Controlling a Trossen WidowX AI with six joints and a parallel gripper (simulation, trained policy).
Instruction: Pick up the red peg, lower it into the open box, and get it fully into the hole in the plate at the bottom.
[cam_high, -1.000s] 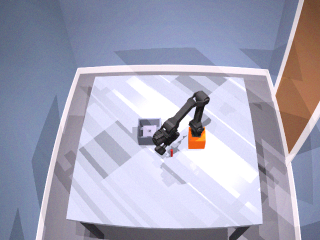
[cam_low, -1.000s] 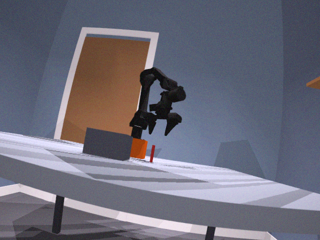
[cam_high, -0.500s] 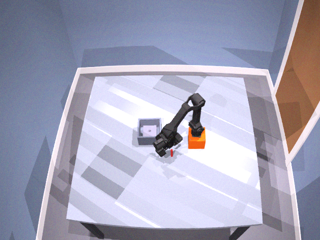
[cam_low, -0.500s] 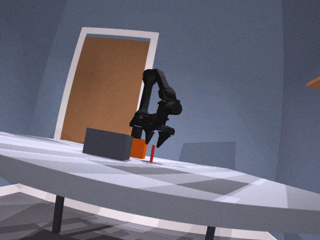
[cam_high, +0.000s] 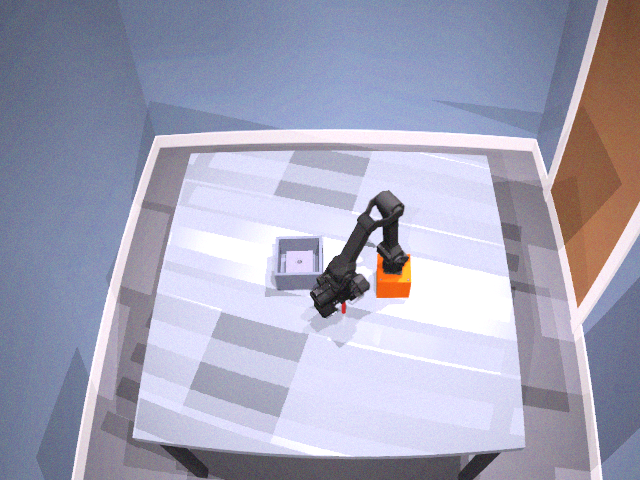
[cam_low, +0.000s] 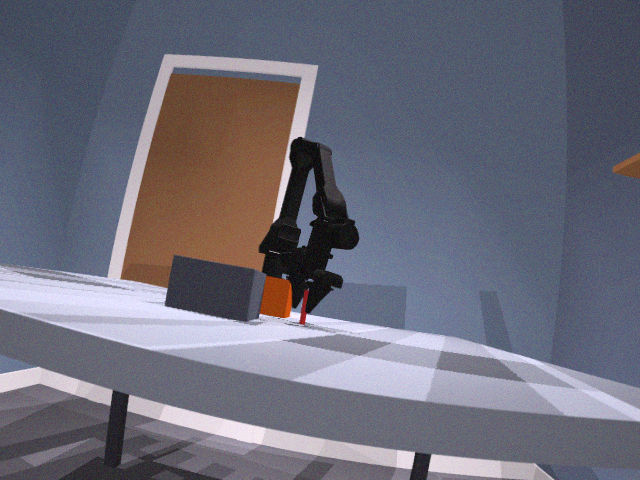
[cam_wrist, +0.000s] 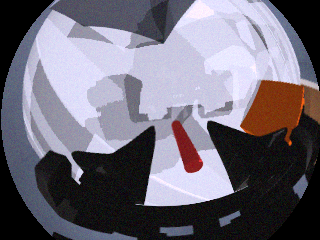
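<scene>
My gripper tip is now 160 mm short of the pale plate, 150 mm to the left of it and 20 mm below it. From my gripper tip the other things lie so: grey box: 160 mm ahead, 150 mm to the right; red peg: 10 mm to the left, 10 mm above.
</scene>
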